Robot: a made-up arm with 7 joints. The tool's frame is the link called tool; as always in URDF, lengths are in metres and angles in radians. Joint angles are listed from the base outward. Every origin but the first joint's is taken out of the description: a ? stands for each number. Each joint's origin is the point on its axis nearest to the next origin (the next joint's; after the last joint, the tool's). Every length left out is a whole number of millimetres.
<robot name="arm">
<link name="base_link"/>
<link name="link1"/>
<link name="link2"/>
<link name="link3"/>
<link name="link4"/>
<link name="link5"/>
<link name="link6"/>
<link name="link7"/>
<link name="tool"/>
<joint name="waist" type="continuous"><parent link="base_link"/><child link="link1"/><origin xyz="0.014 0.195 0.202" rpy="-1.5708 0.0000 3.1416"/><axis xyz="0 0 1"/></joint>
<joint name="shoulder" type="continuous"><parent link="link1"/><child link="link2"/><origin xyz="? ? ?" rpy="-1.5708 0.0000 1.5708"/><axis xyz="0 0 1"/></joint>
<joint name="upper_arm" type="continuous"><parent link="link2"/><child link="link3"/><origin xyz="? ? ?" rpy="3.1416 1.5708 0.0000"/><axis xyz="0 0 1"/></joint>
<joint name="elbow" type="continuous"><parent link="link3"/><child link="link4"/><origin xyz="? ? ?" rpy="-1.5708 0.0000 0.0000"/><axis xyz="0 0 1"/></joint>
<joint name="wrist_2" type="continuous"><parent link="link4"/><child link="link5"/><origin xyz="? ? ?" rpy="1.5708 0.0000 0.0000"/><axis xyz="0 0 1"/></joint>
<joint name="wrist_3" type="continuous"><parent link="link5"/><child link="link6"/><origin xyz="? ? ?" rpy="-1.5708 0.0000 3.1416"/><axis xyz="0 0 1"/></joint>
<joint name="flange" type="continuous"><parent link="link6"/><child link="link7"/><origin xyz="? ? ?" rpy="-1.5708 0.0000 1.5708"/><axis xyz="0 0 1"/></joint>
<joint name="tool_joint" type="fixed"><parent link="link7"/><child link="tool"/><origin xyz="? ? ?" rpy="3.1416 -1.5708 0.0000"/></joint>
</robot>
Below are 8 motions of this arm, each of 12 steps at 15 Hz.
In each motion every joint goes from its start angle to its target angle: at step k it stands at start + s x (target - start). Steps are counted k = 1, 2, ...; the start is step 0. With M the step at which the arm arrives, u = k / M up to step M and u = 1 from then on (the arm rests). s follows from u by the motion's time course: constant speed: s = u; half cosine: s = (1 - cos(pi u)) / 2; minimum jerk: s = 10 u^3 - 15 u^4 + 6 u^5.
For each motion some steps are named. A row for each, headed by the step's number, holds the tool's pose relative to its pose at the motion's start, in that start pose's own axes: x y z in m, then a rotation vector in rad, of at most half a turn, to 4 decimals.
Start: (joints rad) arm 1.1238 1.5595 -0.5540 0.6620 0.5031 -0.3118 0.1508
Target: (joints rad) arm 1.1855 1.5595 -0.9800 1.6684 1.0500 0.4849 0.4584
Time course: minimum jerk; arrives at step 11
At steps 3, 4, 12:
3: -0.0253 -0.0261 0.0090 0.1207 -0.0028 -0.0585
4: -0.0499 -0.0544 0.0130 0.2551 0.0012 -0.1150
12: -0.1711 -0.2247 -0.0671 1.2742 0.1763 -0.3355

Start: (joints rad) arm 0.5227 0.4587 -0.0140 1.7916 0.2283 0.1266 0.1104
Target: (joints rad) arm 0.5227 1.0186 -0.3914 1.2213 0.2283 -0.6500 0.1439
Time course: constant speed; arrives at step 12
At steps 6, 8, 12:
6: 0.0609 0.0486 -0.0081 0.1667 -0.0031 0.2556
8: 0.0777 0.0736 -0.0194 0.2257 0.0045 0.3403
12: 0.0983 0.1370 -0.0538 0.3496 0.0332 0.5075

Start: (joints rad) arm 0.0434 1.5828 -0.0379 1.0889 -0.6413 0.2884 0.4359
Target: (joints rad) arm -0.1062 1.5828 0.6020 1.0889 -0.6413 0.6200 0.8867
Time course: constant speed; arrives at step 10
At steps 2, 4, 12:
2: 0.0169 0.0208 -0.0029 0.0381 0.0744 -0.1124
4: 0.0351 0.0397 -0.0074 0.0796 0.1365 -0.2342
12: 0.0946 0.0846 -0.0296 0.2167 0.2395 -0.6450

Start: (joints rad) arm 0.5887 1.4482 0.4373 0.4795 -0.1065 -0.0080 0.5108
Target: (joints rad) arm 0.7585 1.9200 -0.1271 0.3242 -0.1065 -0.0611 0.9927
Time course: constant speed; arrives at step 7
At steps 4, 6, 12:
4: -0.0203 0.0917 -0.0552 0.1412 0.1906 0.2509
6: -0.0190 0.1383 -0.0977 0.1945 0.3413 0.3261
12: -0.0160 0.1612 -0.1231 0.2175 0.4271 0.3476

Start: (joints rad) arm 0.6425 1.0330 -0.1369 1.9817 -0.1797 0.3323 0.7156
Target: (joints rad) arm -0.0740 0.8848 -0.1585 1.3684 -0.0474 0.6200 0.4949
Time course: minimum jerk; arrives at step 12
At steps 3, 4, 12:
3: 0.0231 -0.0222 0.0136 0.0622 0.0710 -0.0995
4: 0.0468 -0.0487 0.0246 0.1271 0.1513 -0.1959
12: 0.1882 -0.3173 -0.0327 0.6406 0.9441 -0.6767

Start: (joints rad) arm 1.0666 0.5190 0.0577 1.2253 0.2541 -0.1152 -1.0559
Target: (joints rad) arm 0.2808 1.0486 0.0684 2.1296 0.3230 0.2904 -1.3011
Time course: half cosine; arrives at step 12
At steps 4, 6, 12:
4: -0.0258 0.0533 -0.0053 0.0341 -0.0985 0.1108
6: -0.0598 0.0928 -0.0239 0.1129 -0.1921 0.2149
12: -0.1344 0.1457 -0.0918 0.3910 -0.3320 0.3936

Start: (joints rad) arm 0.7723 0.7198 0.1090 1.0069 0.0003 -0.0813 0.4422
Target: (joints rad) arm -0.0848 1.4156 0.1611 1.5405 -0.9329 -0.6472 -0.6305
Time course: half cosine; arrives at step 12
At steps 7, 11, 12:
7: -0.0256 0.0279 -0.1159 -0.1216 -0.3131 1.1202
11: -0.0595 -0.0022 -0.1440 0.2153 -0.8514 1.4031
12: -0.0610 -0.0042 -0.1449 0.2377 -0.8801 1.4058

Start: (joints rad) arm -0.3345 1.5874 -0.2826 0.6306 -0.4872 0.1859 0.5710
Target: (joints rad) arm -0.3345 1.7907 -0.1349 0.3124 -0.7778 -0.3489 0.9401
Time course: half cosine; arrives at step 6
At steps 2, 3, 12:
2: 0.0408 0.0121 -0.0030 0.0773 0.0209 0.0685
3: 0.0818 0.0219 -0.0098 0.1708 0.0455 0.1330
12: 0.1625 0.0339 -0.0346 0.4007 0.0958 0.2435

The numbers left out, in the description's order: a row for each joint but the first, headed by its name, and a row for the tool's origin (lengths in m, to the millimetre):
shoulder: 0.003 0.016 0.000
upper_arm: 0.337 0.025 0.000
elbow: -0.013 0.009 0.000
wrist_2: -0.001 0.276 0.000
wrist_3: -0.019 -0.003 0.000
flange: 0.010 -0.012 0.000
tool: 0.029 -0.015 0.000

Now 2 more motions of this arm.
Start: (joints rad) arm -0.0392 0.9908 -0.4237 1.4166 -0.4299 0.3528 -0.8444
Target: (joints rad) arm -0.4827 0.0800 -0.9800 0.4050 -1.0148 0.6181 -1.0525
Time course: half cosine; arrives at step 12
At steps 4, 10, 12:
4: -0.0274 -0.1018 -0.1309 0.2744 -0.0147 0.1566
10: -0.1706 -0.0923 -0.5586 0.8245 -0.5916 0.3593
12: -0.1858 -0.0709 -0.5929 0.8484 -0.6741 0.3499

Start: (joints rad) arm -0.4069 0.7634 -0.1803 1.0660 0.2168 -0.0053 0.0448
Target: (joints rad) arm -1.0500 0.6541 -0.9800 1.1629 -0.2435 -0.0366 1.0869
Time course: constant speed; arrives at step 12
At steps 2, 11, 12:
2: 0.0440 -0.0727 -0.0210 0.3607 0.1028 0.1292
11: 0.2014 -0.3037 -0.3369 2.0795 0.5628 0.3962
12: 0.2062 -0.3122 -0.3866 2.2759 0.6011 0.4000

